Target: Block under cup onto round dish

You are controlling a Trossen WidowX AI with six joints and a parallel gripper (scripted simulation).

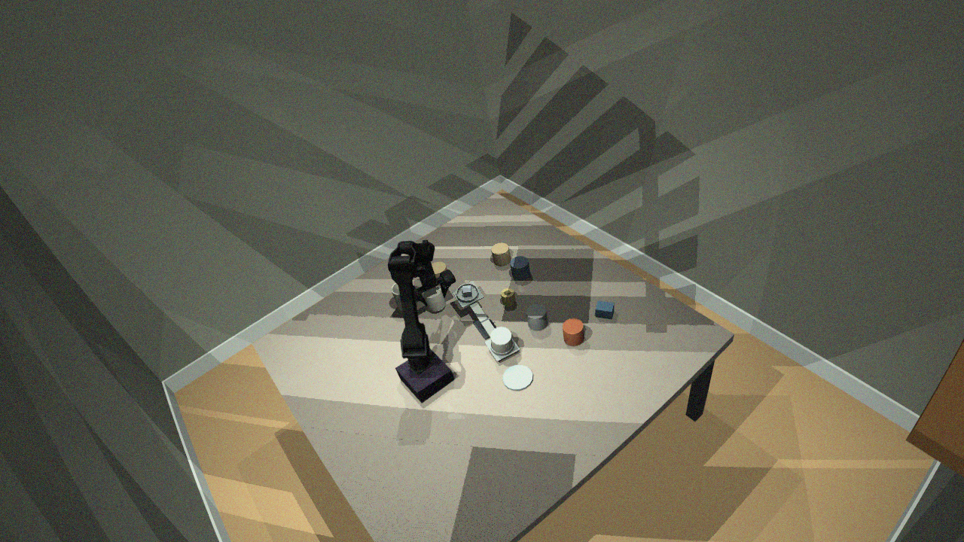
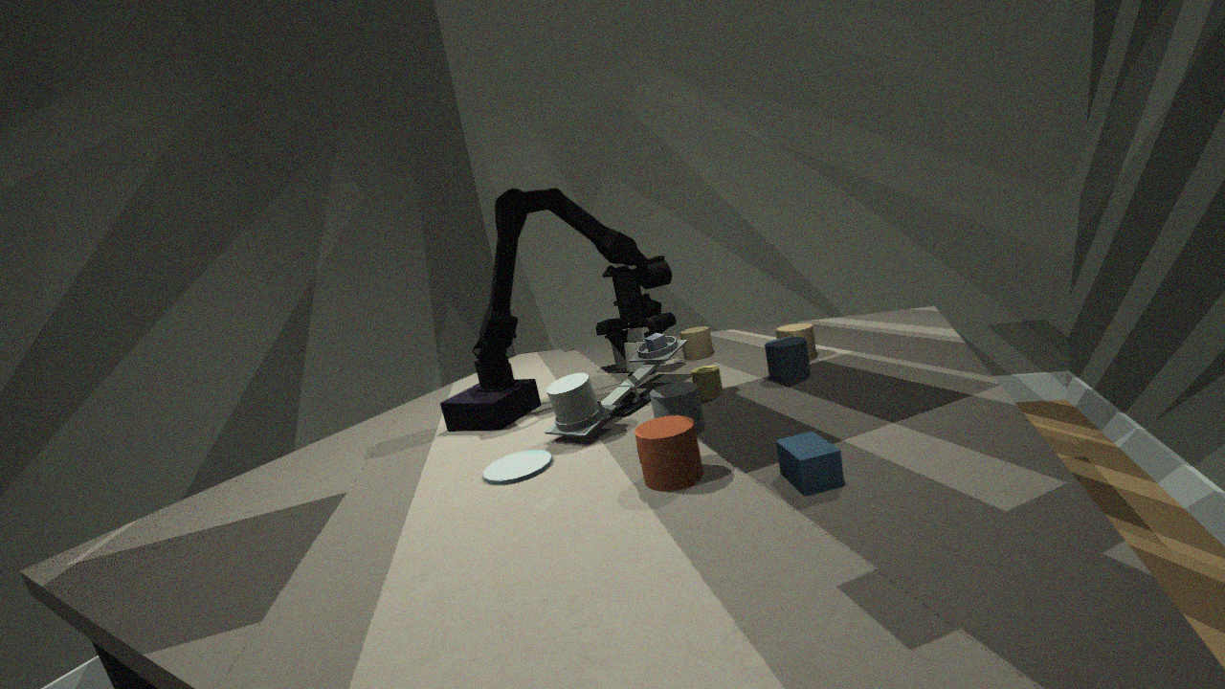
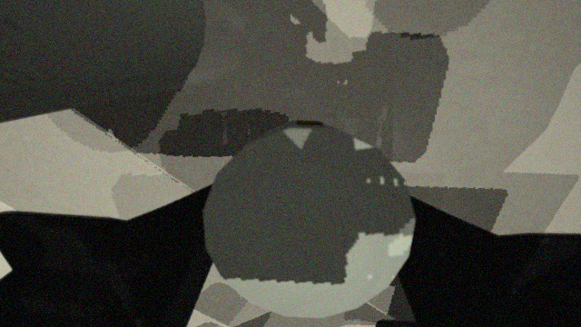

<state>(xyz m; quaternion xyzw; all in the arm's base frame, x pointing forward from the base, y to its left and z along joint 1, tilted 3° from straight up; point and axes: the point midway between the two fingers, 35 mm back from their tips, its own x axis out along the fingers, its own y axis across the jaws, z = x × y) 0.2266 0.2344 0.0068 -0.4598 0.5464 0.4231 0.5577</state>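
My gripper tip is now 20 mm to the right of the pale cup and 10 mm below it. Also, from my gripper tip: grey block (90 mm ahead, 110 mm to the right, 60 mm above); yellow ring (200 mm ahead, 190 mm to the right); balance (60 mm ahead, 230 mm to the right, 10 mm above).
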